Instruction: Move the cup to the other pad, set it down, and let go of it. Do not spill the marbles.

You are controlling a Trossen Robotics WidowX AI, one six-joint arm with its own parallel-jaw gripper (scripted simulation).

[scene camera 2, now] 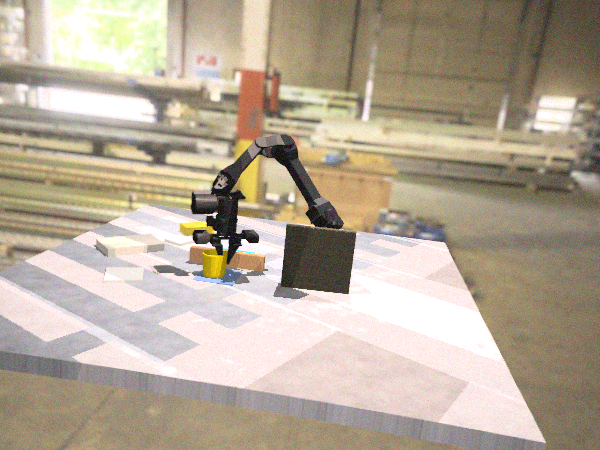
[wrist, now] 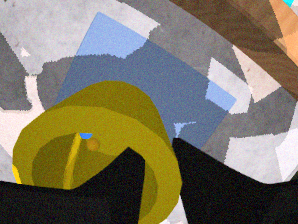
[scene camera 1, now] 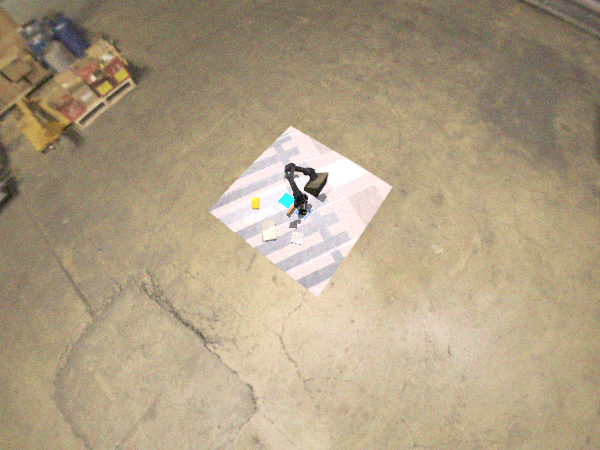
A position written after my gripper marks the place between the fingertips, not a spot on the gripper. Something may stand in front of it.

In view: my gripper (scene camera 2: 224,264), a yellow cup (wrist: 49,152), a blue pad (wrist: 191,106) and a wooden bar (scene camera 2: 242,260).
My gripper also shows in the wrist view (wrist: 158,144).
